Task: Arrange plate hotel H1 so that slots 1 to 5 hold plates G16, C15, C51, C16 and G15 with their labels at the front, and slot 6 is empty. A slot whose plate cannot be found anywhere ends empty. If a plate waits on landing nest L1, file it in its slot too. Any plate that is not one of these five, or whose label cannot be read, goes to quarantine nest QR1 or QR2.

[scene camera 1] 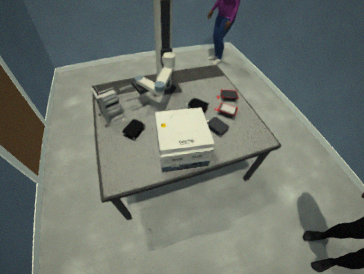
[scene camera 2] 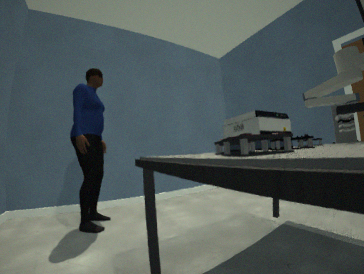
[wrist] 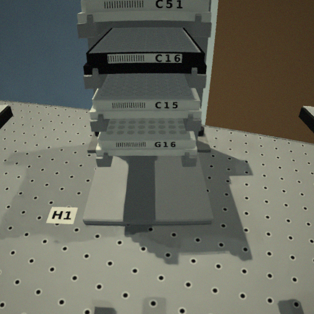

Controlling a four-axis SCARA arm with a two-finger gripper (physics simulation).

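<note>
Hotel H1 [scene camera 1: 102, 107] [wrist: 147, 215] stands at the table's left back; its top is cut off in the wrist view. Its lowest plate there is the white G16 [wrist: 147, 144]. Above it come the white C15 [wrist: 145, 105], the black C16 [wrist: 145, 58] and the light C51 [wrist: 145, 5]. Their labels face the camera. Slot numbers do not show. My gripper [wrist: 155, 89] is open and empty, its fingertips wide apart at both sides of the wrist view, in front of the hotel. Two red nests stand at the right back: one [scene camera 1: 229, 94] looks dark, the other holds a white plate [scene camera 1: 228, 109]. Their labels are unreadable.
A large white instrument [scene camera 1: 184, 130] [scene camera 2: 257, 124] stands mid-table. Black nests stand left of it [scene camera 1: 133, 129], behind it [scene camera 1: 198, 104] and right of it [scene camera 1: 218, 126]. The label H1 [wrist: 62, 215] lies left of the hotel base. People stand beyond the table.
</note>
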